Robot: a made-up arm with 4 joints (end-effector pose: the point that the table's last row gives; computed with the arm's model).
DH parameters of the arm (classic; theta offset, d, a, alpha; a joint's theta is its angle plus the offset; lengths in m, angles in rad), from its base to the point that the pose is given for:
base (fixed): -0.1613 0 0.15 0
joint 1: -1.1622 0 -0.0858 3.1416
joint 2: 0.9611 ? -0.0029 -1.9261
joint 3: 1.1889 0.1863 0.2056 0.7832
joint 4: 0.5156 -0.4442 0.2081 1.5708
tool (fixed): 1.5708 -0.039 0 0
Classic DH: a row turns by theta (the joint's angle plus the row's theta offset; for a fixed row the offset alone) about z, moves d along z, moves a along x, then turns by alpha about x.
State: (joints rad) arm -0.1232 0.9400 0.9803 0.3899
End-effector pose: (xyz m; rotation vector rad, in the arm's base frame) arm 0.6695 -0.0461 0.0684 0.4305 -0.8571 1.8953
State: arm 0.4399 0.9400 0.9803 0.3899
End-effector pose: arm 0.6007 0.2356 0.0684 0.7290 -0.7873 2.4049
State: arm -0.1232 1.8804 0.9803 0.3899
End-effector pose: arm 0.3645 -0.4319 0.0684 -0.0040 -0.8499 1.0216
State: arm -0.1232 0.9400 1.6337 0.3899
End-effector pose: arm 0.5835 0.0885 -0.2391 1.1446 -0.5363 1.7631
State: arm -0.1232 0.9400 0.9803 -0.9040
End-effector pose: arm 0.5536 -0.2425 0.1830 -0.3692 -1.8197 0.9920
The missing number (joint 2, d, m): -0.0678
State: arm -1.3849 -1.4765 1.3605 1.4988
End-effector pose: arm 0.3249 0.3259 -0.2306 -1.0236 -1.1902 -2.1413
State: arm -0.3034 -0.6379 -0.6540 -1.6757
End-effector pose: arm 0.4119 -0.2352 0.2878 -0.1594 2.6880 0.8797
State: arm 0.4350 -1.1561 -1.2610 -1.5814
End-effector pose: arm 0.5482 0.0401 0.1449 1.3211 -2.1622 -1.6917
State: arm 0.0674 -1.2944 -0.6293 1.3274
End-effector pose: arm 0.1512 0.2628 0.4815 -0.1276 0.9280 -1.8413
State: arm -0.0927 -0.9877 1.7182 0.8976
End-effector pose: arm -0.0776 0.3317 -0.3040 -0.8689 -1.2222 -1.6832
